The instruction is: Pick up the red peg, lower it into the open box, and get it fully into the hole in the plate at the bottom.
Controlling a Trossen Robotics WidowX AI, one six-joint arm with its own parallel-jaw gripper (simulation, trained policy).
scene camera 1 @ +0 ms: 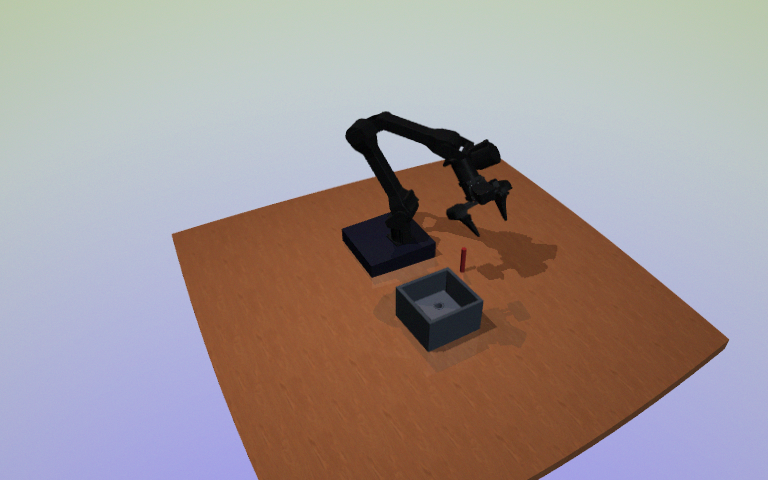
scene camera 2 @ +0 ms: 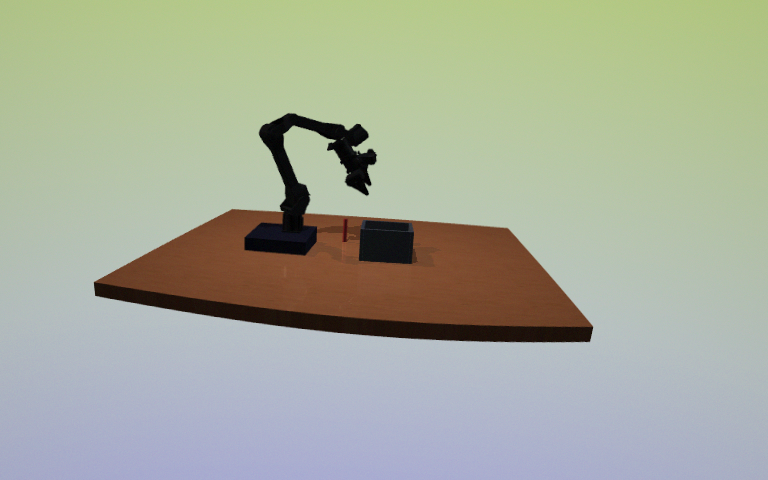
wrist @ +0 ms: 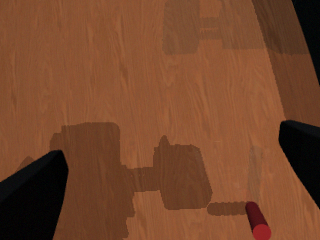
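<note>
Starting with scene camera 1, I find my gripper (scene camera 1: 492, 228) there. Scene camera 2 gives me my gripper (scene camera 2: 369, 190) too, together with a dark grey box (scene camera 2: 380, 241). And in the wrist view I can see my gripper (wrist: 174, 145).
</note>
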